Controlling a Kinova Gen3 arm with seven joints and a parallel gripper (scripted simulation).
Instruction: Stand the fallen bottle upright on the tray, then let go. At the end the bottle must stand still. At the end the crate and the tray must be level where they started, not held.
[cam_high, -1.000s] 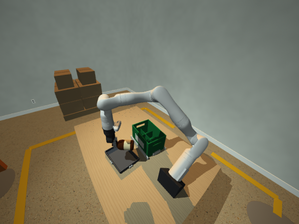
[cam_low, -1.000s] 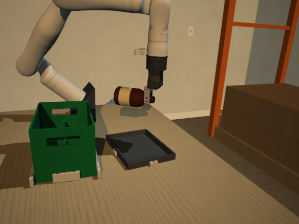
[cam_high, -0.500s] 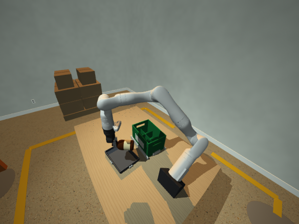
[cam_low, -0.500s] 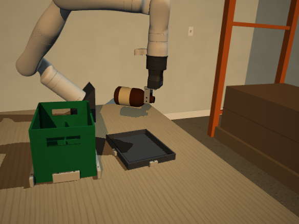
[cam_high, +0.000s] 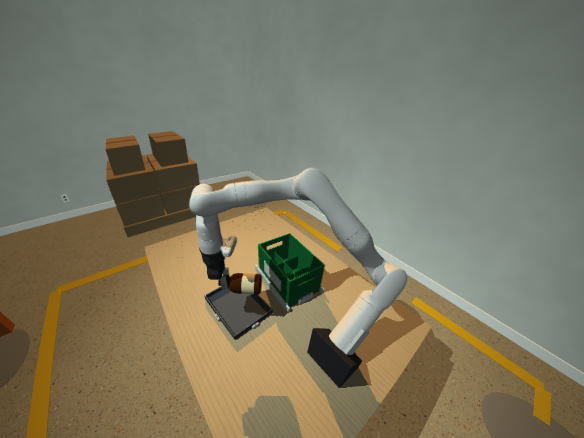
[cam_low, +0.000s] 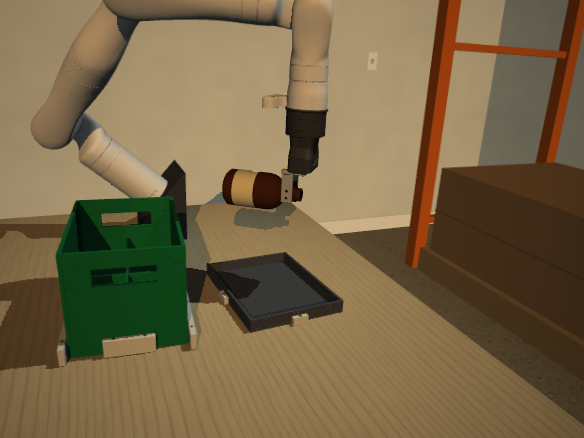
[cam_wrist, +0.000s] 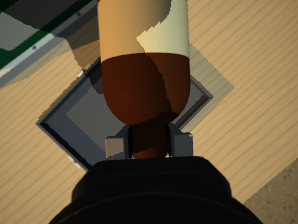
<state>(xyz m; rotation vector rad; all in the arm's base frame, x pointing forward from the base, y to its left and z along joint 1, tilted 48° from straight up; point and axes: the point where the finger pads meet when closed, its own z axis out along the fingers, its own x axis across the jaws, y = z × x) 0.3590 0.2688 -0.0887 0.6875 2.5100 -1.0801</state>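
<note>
The brown bottle is 30 mm behind my hand, 40 mm to the right of it and 10 mm below it. Round my hand: dark tray (20 mm ahead, 40 mm to the right, 190 mm below); green crate (40 mm ahead, 310 mm to the right, 120 mm below).
</note>
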